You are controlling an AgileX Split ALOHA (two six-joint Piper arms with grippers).
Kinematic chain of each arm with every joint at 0, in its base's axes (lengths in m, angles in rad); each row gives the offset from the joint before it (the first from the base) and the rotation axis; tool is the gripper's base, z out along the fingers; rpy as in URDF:
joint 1: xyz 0 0 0.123 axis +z
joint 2: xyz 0 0 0 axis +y
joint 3: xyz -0.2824 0 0.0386 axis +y
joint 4: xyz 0.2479 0 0.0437 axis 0.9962 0 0.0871
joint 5: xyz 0 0 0 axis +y
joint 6: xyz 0.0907 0 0.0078 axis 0.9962 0 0.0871
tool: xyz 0 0 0 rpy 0 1.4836 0
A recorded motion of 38 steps. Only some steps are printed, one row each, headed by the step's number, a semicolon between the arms.
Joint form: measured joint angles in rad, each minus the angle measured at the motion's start. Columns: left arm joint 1, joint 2, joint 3, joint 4, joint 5, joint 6; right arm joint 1, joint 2, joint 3, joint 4, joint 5, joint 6.
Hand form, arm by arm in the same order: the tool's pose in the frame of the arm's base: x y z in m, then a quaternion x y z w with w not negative. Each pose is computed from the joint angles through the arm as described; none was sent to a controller.
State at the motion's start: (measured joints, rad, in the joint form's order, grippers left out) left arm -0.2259 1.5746 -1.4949 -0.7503 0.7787 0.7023; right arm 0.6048 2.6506 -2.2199 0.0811 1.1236 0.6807
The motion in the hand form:
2: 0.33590 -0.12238 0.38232 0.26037 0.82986 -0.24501 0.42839; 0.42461 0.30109 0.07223 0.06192 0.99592 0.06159 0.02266
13: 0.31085 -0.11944 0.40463 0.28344 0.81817 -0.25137 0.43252; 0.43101 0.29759 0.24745 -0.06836 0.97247 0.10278 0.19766
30: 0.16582 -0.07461 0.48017 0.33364 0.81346 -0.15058 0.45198; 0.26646 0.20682 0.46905 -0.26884 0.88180 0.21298 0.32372
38: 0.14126 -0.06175 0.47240 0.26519 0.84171 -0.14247 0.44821; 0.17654 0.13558 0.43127 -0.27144 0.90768 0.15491 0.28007
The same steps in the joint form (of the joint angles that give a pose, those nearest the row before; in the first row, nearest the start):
2: 0.0000 0.0000 0.0000 0.0000 0.0086 0.0000; 0.0000 -0.0080 -0.0003 -0.0050 0.0011 0.0193
13: 0.0000 -0.0758 0.0000 0.0047 0.0793 0.0000; 0.0039 -0.2309 -0.2207 -0.1083 0.1067 -0.2091
30: 0.0000 -0.4928 0.0000 0.3127 0.3932 -0.1748; 0.0039 -1.0059 0.2021 0.1198 0.1360 -0.6476
38: 0.0000 -0.5930 0.0786 0.4033 0.3932 -0.3418; 0.0040 -1.4339 0.7584 0.0376 0.1381 -0.6517

